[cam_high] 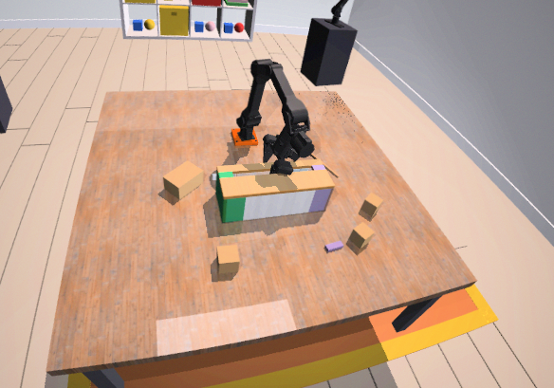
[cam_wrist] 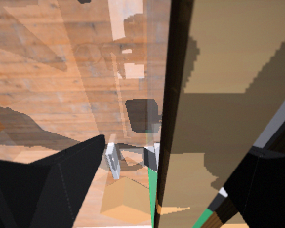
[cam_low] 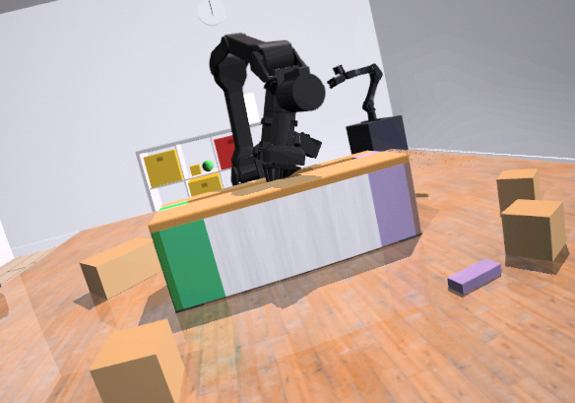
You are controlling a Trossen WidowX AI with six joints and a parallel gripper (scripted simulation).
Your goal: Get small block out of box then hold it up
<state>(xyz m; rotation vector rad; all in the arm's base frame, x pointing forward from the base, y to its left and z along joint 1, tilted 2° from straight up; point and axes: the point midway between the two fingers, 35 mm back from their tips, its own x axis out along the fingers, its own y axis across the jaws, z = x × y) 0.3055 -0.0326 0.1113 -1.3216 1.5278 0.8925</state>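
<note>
My gripper tip is 4 cm short of the long box and 2 cm above it. Round my gripper tip: tan box: 28 cm to the right, 9 cm behind, 6 cm below; then flat purple block: 33 cm ahead, 11 cm to the left, 8 cm below.
</note>
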